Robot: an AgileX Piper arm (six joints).
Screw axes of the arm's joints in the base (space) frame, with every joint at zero. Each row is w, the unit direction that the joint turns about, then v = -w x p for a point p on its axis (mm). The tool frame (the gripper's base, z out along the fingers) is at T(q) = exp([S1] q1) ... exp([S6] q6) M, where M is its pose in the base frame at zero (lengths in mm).
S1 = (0, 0, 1, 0, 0, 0)
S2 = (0, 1, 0, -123, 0, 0)
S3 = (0, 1, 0, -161.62, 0, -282.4)
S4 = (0.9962, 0, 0.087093, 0, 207.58, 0)
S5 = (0, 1, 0, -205.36, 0, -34.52)
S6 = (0.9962, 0, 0.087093, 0, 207.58, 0)
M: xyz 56.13 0 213.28 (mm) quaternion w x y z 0.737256 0 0.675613 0
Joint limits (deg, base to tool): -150..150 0..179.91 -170..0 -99.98..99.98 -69.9..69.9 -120..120
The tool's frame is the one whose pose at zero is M.
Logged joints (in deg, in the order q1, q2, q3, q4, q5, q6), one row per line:
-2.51, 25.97, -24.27, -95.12, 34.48, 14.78
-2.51, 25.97, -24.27, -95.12, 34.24, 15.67
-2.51, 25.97, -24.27, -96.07, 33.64, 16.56
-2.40, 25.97, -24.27, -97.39, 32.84, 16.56
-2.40, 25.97, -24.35, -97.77, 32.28, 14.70
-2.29, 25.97, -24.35, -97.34, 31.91, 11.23
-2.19, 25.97, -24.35, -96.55, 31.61, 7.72
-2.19, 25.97, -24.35, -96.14, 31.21, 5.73
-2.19, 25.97, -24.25, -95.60, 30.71, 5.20
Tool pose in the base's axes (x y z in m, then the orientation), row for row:
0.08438, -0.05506, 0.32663, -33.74, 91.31, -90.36
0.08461, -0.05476, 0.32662, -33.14, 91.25, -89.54
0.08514, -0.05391, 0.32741, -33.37, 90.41, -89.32
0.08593, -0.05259, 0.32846, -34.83, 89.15, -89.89
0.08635, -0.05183, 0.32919, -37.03, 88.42, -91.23
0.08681, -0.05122, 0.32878, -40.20, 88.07, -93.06
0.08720, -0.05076, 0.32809, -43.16, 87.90, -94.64
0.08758, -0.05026, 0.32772, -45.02, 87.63, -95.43
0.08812, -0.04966, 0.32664, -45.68, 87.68, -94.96
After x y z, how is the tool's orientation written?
As a rotation vector, in degrees.
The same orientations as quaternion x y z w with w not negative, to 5 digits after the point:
-0.23280, 0.63002, -0.62347, 0.40020
-0.22930, 0.63136, -0.61953, 0.40619
-0.23146, 0.62710, -0.61954, 0.41153
-0.24167, 0.61857, -0.62370, 0.41227
-0.25596, 0.61118, -0.63061, 0.40407
-0.27586, 0.60434, -0.63858, 0.38844
-0.29404, 0.59884, -0.64476, 0.37312
-0.30556, 0.59476, -0.64770, 0.36521
-0.31013, 0.59528, -0.64470, 0.36582

